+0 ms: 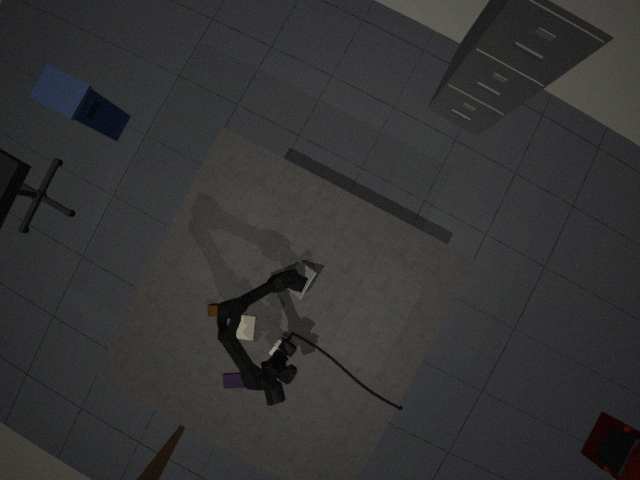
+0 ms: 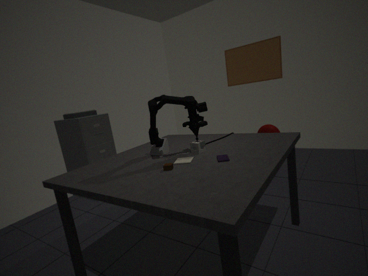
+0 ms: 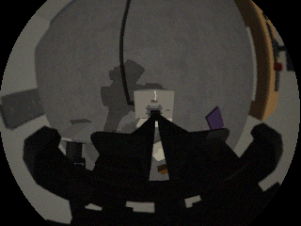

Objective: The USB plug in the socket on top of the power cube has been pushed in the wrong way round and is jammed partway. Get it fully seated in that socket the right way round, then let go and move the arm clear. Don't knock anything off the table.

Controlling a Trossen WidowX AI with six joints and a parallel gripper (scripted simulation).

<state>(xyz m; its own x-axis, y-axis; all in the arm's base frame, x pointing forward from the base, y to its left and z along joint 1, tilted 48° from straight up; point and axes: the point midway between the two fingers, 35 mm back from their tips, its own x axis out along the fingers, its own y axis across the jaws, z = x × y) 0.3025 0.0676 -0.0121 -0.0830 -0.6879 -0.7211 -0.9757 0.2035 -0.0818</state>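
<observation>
Right now my gripper tip is 2 cm above the USB plug. From my gripper tip the other things lie so: purple block (24 cm ahead, 13 cm to the right, 11 cm below); white pad (20 cm to the right, 11 cm below).
</observation>
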